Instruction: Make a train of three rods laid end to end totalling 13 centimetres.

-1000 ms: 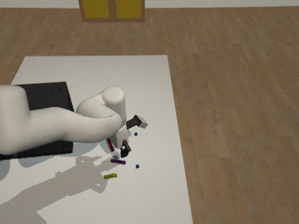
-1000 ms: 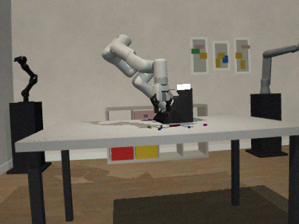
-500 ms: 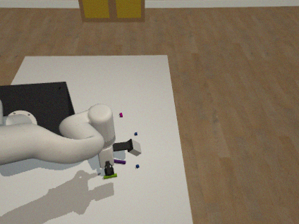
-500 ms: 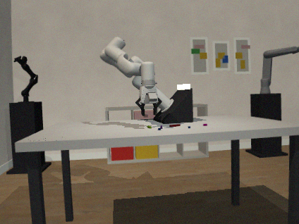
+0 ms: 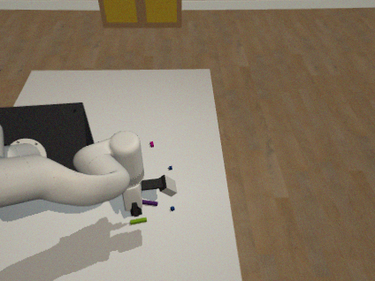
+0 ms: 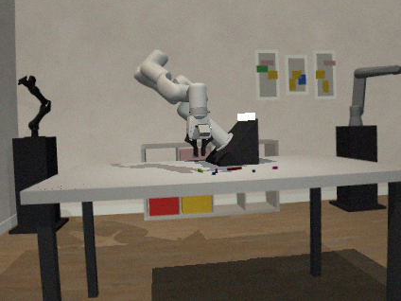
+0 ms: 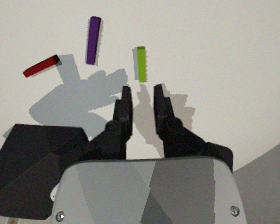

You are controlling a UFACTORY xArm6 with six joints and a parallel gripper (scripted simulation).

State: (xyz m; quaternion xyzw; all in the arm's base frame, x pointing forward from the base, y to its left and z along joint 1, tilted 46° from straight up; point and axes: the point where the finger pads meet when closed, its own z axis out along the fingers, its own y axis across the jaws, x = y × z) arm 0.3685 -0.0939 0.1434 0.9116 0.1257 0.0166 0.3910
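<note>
Right now my hand is 80 mm above the lime rod. The rest, counted from my hand: magenta rod (320 mm to the left, 80 mm below, 20 mm ahead); then red rod (150 mm to the left, 80 mm below, 20 mm behind); then purple rod (80 mm below, 70 mm to the left, 30 mm ahead).
</note>
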